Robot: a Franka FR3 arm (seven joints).
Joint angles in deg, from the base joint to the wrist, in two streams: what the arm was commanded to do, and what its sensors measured. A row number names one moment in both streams.
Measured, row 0:
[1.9, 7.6, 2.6, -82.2, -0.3, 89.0, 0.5]
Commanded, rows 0 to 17:
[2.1, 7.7, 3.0, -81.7, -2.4, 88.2, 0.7]
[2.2, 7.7, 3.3, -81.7, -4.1, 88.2, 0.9]
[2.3, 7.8, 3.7, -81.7, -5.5, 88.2, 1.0]
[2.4, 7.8, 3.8, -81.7, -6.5, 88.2, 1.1]
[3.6, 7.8, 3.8, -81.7, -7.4, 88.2, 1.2]
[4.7, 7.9, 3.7, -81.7, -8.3, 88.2, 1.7]
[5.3, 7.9, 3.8, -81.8, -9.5, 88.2, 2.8]
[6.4, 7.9, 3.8, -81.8, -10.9, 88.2, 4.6]
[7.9, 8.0, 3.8, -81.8, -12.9, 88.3, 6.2]
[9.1, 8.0, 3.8, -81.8, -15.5, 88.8, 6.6]
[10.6, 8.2, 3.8, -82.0, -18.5, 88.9, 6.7]
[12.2, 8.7, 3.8, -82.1, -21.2, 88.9, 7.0]
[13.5, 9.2, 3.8, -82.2, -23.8, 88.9, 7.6]
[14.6, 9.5, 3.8, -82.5, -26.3, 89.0, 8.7]
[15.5, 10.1, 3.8, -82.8, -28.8, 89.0, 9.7]
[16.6, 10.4, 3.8, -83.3, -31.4, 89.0, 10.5]
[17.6, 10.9, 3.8, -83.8, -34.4, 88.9, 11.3]
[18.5, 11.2, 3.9, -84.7, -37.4, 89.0, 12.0]
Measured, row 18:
[16.1, 9.9, 4.0, -82.9, -29.7, 88.9, 9.3]
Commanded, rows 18 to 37:
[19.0, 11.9, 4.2, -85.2, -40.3, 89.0, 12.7]
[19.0, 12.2, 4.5, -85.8, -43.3, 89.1, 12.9]
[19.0, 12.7, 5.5, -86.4, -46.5, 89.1, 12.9]
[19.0, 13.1, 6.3, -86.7, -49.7, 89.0, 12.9]
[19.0, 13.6, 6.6, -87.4, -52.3, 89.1, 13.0]
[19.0, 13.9, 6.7, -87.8, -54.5, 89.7, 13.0]
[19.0, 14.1, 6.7, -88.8, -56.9, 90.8, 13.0]
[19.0, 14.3, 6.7, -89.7, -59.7, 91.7, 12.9]
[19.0, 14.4, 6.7, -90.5, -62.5, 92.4, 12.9]
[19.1, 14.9, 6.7, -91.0, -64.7, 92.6, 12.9]
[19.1, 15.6, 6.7, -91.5, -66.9, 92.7, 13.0]
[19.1, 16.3, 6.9, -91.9, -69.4, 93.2, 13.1]
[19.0, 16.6, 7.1, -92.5, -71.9, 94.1, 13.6]
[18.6, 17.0, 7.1, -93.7, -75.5, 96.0, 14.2]
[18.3, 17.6, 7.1, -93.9, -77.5, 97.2, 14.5]
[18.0, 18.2, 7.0, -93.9, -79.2, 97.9, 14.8]
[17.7, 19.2, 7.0, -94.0, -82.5, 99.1, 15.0]
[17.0, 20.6, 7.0, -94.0, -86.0, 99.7, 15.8]
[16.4, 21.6, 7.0, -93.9, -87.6, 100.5, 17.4]
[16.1, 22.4, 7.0, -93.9, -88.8, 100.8, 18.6]
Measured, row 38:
[18.1, 20.3, 6.4, -93.4, -83.9, 98.5, 14.8]
